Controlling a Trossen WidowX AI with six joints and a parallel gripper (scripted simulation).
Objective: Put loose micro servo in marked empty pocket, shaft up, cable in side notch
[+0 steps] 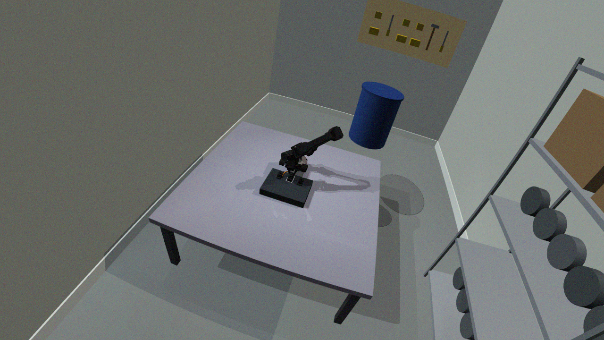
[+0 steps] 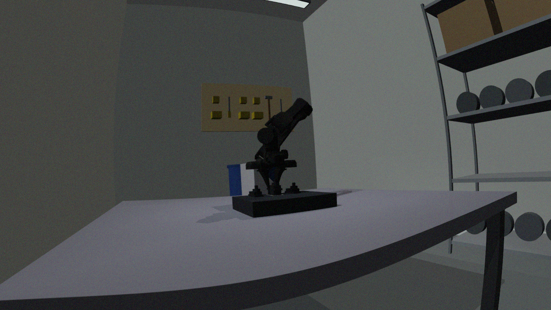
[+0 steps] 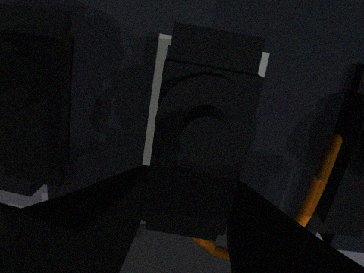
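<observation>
The dark deck is 12 cm ahead of my gripper tip, 5 cm below it and 1 cm to the left of it.
</observation>
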